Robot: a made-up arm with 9 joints. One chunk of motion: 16 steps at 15 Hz.
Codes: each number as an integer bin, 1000 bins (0 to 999) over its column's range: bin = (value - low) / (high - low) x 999, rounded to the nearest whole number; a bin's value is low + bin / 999 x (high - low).
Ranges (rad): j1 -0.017..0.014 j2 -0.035..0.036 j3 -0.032..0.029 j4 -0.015..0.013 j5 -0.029..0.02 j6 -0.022..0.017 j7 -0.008..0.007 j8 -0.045..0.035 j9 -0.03..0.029
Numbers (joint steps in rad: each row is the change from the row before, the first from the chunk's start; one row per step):
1: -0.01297 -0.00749 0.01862 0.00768 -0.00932 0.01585 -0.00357 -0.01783 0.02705
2: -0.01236 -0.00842 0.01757 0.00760 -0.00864 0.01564 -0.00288 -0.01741 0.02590
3: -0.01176 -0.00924 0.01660 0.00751 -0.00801 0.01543 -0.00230 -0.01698 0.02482
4: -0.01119 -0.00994 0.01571 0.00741 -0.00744 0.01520 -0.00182 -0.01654 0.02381
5: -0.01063 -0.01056 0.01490 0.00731 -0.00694 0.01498 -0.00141 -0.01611 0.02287
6: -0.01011 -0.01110 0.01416 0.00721 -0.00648 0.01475 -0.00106 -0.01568 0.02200
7: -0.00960 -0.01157 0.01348 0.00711 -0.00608 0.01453 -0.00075 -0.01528 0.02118
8: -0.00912 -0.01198 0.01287 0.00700 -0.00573 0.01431 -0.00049 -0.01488 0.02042
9: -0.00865 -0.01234 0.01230 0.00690 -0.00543 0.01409 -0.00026 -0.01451 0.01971
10: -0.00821 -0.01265 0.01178 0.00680 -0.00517 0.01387 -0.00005 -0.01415 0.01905
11: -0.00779 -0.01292 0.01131 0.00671 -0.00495 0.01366 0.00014 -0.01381 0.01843
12: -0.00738 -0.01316 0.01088 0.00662 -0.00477 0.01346 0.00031 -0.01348 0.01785
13: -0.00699 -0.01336 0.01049 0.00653 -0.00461 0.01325 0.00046 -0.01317 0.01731
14: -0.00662 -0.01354 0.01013 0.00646 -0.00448 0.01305 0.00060 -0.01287 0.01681
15: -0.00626 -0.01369 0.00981 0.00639 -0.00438 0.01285 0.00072 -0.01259 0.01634
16: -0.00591 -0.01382 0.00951 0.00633 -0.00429 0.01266 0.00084 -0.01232 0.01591
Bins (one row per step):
1: 130 387 829 809 401 970 295 339 966
2: 150 374 812 806 415 964 341 345 947
3: 169 362 796 803 428 959 380 350 928
4: 187 353 781 800 440 953 412 355 911
5: 205 344 768 796 450 947 439 361 895
6: 222 336 756 792 459 941 462 366 880
7: 238 330 745 789 467 936 483 371 867
8: 254 324 735 785 474 930 500 376 854
9: 269 319 726 781 481 924 515 381 842
10: 283 314 717 778 486 919 529 385 831
11: 297 311 709 775 490 913 542 389 820
12: 310 307 702 771 494 908 553 394 810
13: 323 304 696 768 497 903 563 397 801
14: 335 302 690 766 500 898 573 401 793
15: 346 300 685 763 502 893 581 405 785
16: 357 298 680 761 504 888 589 408 777

